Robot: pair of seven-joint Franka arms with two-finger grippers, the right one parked.
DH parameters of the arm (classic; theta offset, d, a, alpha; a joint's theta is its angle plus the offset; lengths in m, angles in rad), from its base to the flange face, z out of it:
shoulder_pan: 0 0.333 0 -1.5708
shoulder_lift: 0 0 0 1.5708
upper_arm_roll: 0 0.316 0.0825 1.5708
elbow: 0 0 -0.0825 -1.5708
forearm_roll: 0 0.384 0 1.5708
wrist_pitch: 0 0 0.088 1.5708
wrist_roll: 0 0.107 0 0
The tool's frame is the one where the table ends.
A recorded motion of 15 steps. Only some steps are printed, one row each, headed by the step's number.
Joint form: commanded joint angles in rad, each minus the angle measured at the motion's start. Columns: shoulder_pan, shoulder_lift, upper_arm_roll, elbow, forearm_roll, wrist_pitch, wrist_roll.
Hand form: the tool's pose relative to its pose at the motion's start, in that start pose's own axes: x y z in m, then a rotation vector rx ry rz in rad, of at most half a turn. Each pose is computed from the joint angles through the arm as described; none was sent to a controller.
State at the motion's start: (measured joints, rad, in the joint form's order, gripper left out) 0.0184 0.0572 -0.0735 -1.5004 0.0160 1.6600 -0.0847
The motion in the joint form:
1: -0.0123 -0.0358 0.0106 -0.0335 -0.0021 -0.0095 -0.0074
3: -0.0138 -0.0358 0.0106 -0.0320 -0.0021 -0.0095 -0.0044
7: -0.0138 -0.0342 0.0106 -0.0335 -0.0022 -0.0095 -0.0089
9: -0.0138 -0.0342 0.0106 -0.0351 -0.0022 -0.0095 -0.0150
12: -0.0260 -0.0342 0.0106 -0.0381 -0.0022 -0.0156 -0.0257
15: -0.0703 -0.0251 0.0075 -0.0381 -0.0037 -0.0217 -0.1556
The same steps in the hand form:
1: -0.0118 0.0010 -0.0047 0.0012 -0.0072 -0.0055
3: -0.0117 0.0019 -0.0055 0.0009 -0.0057 -0.0011
7: -0.0114 0.0019 -0.0038 0.0010 -0.0088 -0.0055
9: -0.0115 0.0019 -0.0030 0.0012 -0.0104 -0.0116
12: -0.0130 0.0088 -0.0012 0.0010 -0.0194 -0.0101
15: -0.0148 0.0359 0.0044 -0.0014 -0.0348 -0.0929

